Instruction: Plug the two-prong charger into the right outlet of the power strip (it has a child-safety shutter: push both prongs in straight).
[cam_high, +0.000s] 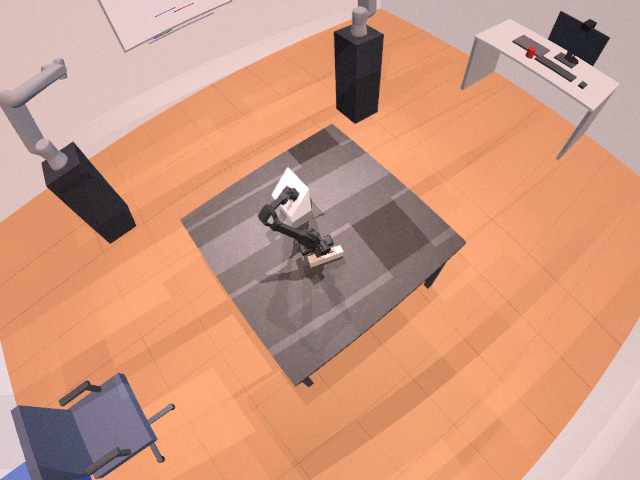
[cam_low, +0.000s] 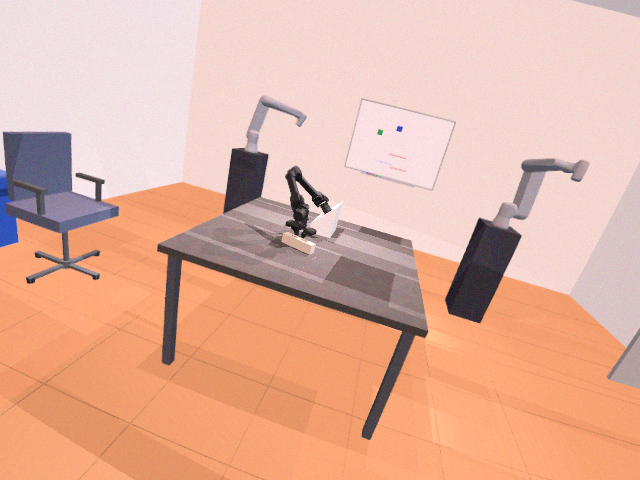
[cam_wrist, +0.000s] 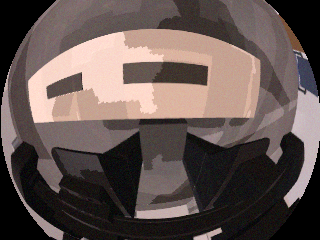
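My gripper tip is 20 mm short of the two-prong charger and 10 mm below it.
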